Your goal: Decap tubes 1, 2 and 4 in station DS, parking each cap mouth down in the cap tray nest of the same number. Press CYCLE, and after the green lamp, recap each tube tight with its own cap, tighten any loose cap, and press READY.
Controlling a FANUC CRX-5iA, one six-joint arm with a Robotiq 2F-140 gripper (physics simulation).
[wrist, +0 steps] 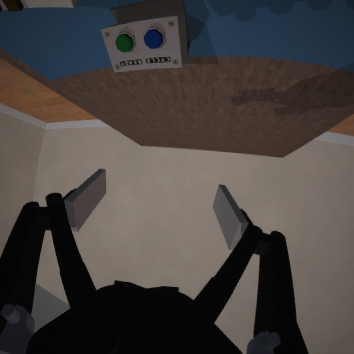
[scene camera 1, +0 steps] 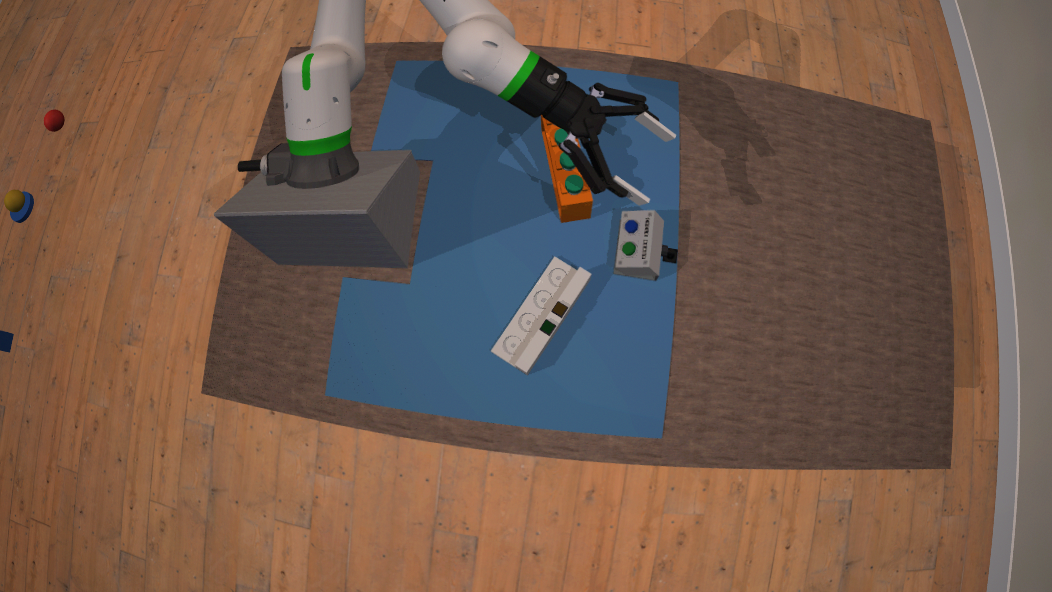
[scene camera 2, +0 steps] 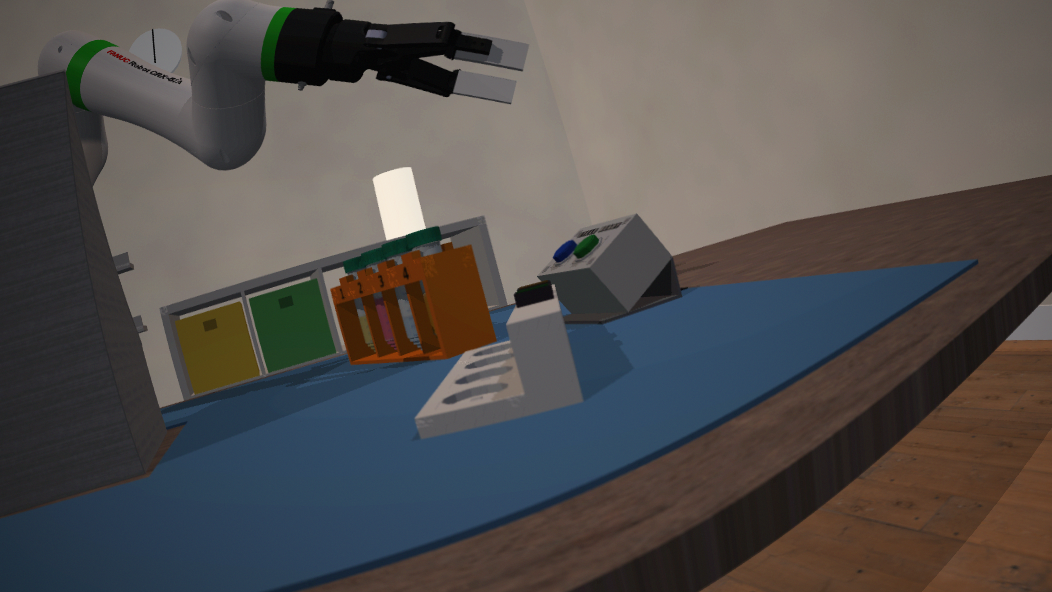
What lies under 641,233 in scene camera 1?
A grey button box.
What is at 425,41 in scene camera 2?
My gripper.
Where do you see a grey button box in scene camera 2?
At 607,271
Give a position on a grey button box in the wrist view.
At 135,42
